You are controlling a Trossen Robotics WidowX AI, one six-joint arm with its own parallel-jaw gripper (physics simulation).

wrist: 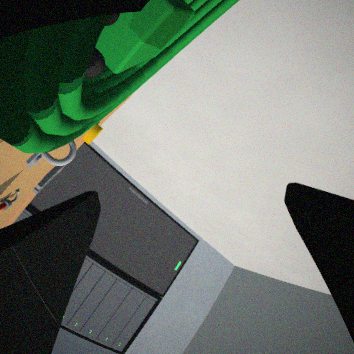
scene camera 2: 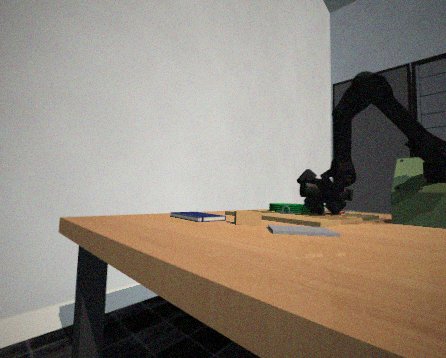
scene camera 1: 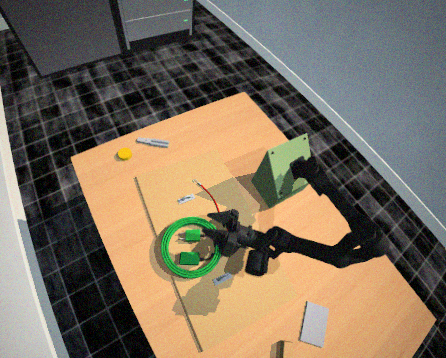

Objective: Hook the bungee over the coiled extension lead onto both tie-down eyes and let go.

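Seen in the pictures: gripper, fingertip midpoint: (wrist: 193, 196) (scene camera 1: 204, 221); arm's base, link origin: (scene camera 2: 440, 175) (scene camera 1: 298, 167).
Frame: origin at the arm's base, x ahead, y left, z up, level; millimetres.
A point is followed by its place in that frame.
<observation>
The green coiled lead (scene camera 1: 164, 248) @(x 516, y -26, z -107 mm) (scene camera 2: 278, 206) @(x 458, y 109, z -114 mm) (wrist: 75, 117) @(x 361, y -13, z -106 mm) lies on the thin wooden board (scene camera 1: 240, 310) @(x 416, y 259, z -134 mm), with two green plugs inside it. One tie-down eye (scene camera 1: 186, 199) @(x 367, y -144, z -131 mm) (wrist: 60, 163) @(x 356, y -143, z -112 mm) stands beyond the coil; the other eye (scene camera 1: 222, 279) @(x 414, y 151, z -109 mm) is on its opposite side. The red bungee (scene camera 1: 212, 194) (wrist: 3, 205) @(x 292, y -161, z -128 mm) lies beside the coil, its metal end hook near the far eye; its other end is hidden under the gripper. My gripper (scene camera 1: 206, 223) @(x 373, y -21, z -49 mm) (scene camera 2: 327, 212) (wrist: 193, 196) @(x 373, y -21, z -49 mm) is open, low at the coil's arm-side edge, with nothing seen between its fingertips.
A green slanted block (scene camera 1: 280, 175) @(x 83, y -9, z 3 mm) (scene camera 2: 417, 205) @(x 55, y 51, z -88 mm) stands by the arm. A grey flat slab (scene camera 1: 315, 324) @(x 241, y 442, z -140 mm) (scene camera 2: 305, 231) @(x 219, y 469, z -140 mm), a small wooden block (scene camera 2: 248, 217) @(x 361, y 449, z -128 mm) and a blue book (scene camera 2: 197, 216) @(x 475, y 505, z -134 mm) lie on the table. A yellow disc (scene camera 1: 124, 154) @(x 482, y -432, z -127 mm) and grey tool (scene camera 1: 153, 143) @(x 359, y -430, z -135 mm) lie at the far end.
</observation>
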